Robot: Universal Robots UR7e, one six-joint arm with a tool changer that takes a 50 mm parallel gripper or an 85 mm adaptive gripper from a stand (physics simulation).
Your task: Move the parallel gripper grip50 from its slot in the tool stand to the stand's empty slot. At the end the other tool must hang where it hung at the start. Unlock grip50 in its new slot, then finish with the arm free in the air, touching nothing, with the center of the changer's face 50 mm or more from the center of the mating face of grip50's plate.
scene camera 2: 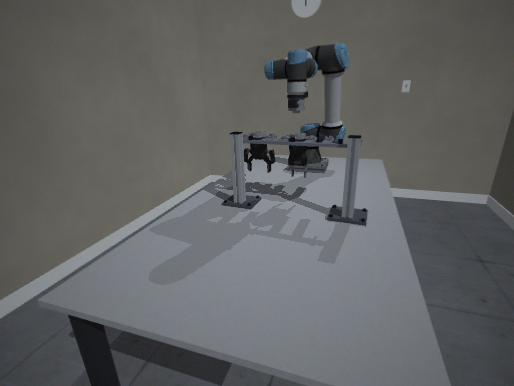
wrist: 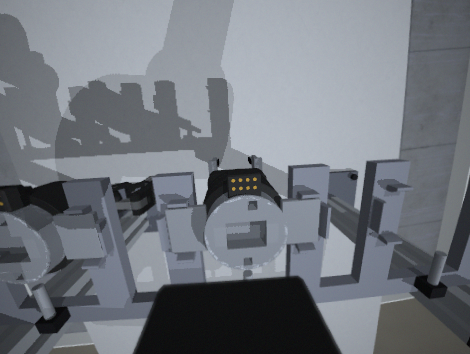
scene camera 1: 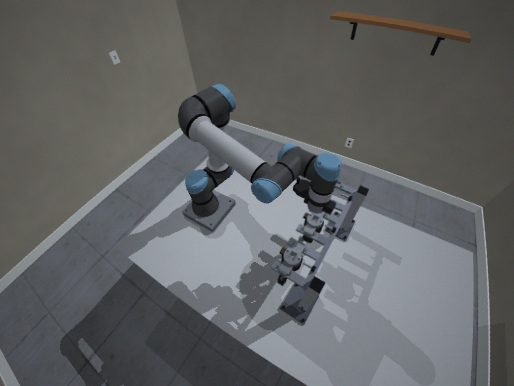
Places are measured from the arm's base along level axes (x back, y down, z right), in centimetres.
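Pixels of known places: arm's base, origin of its link: [scene camera 2: 308,160] [scene camera 1: 205,205].
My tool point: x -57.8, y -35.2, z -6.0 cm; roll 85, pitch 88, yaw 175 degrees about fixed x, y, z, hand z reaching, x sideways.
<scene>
For each thing: its top centre in the pictures, then the offset to it from my tool point. "*": a spot on its surface instead.
- parallel gripper grip50, a spot on its surface: [scene camera 2: 304,174] * dy +27.3, dx +1.4, dz -3.9 cm
- bare prong, a spot on its surface: [wrist: 395,172] * dy +11.1, dx +2.7, dz -14.1 cm
The arm's changer [scene camera 2: 296,104] carries no tool and is upright in the air, with a gap above grip50; a black part of it [wrist: 237,320] fills the bottom middle of the wrist view. The parallel gripper grip50 [scene camera 2: 299,174] [wrist: 235,162] hangs in the middle slot of the tool stand [scene camera 2: 351,175], its round plate facing up and its two fingers apart, holding nothing. The adaptive gripper [scene camera 2: 259,165] hangs in the slot beside it, at the left in scene camera 2 and in the wrist view. The empty slot is on grip50's other side, by a bare prong [wrist: 395,172].
Upright pins [wrist: 44,301] [wrist: 437,269] stand on black blocks near the stand's rail. The stand's two posts rise from dark base plates [scene camera 2: 241,201] [scene camera 1: 301,302] on the white table. The arm's base [scene camera 1: 210,212] stands behind the stand as scene camera 2 sees it.
</scene>
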